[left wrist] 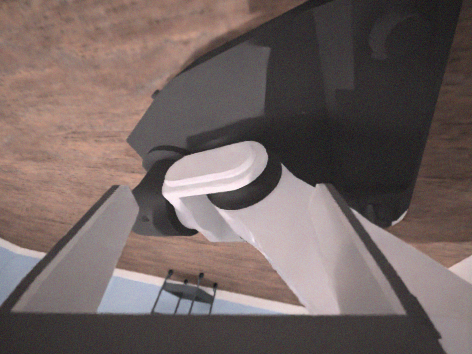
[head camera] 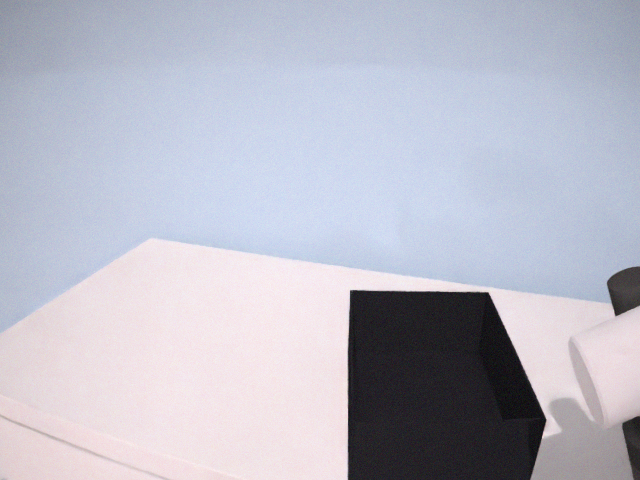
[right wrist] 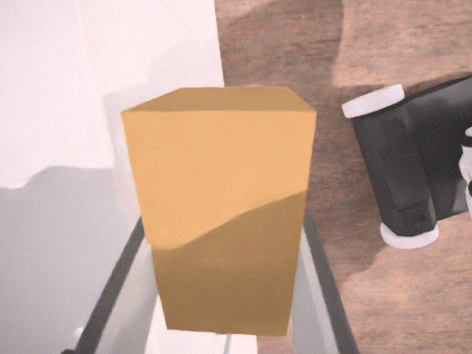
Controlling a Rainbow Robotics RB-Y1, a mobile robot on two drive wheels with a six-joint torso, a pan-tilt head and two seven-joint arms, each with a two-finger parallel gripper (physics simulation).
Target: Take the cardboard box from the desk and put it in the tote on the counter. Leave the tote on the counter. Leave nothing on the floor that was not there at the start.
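Frame: origin at the robot's base, x back, y up, z left, level; metres.
Where they show: left gripper, fingertip midpoint: (left wrist: pixel 222 196); right gripper, fingertip midpoint: (right wrist: pixel 228 225).
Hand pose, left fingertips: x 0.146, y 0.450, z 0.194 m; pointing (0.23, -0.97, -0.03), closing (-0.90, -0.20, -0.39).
Observation:
Things, the pixels of their top centre, and the offset from my left fingertips. Level surfaces: height alone.
- black tote, middle of its top: (head camera: pixel 434 345) dx -0.899, dy +0.561, dz -0.306 m
- white counter, its level: dy +0.461 m
- tan cardboard box, middle of its top: (right wrist: pixel 212 249) dx -0.551, dy +0.549, dz -0.529 m
- wooden floor, its level: dy -0.449 m
The black tote (head camera: pixel 413 382) stands open at the top on the white counter (head camera: pixel 206 330) (right wrist: pixel 40 90), right of centre in the head view, its lower part cut off by the picture edge. The tan cardboard box (right wrist: pixel 220 165) is held between the fingers of my right gripper (right wrist: pixel 228 225), which is shut on it. In the right wrist view the box hangs over the counter's edge region and the floor; the tote does not show there. My left gripper (left wrist: pixel 222 196) is open, with its fingers wide apart and nothing held between them. The desk cannot be made out.
Part of my right arm (head camera: pixel 610 364) reaches in over the counter, right of the tote. My dark wheeled base (left wrist: pixel 340 120) (right wrist: pixel 400 170) stands on the wooden floor (left wrist: pixel 65 100) (right wrist: pixel 410 305). A small dark object with thin legs (left wrist: pixel 187 292) shows near the blue wall (head camera: pixel 310 155).

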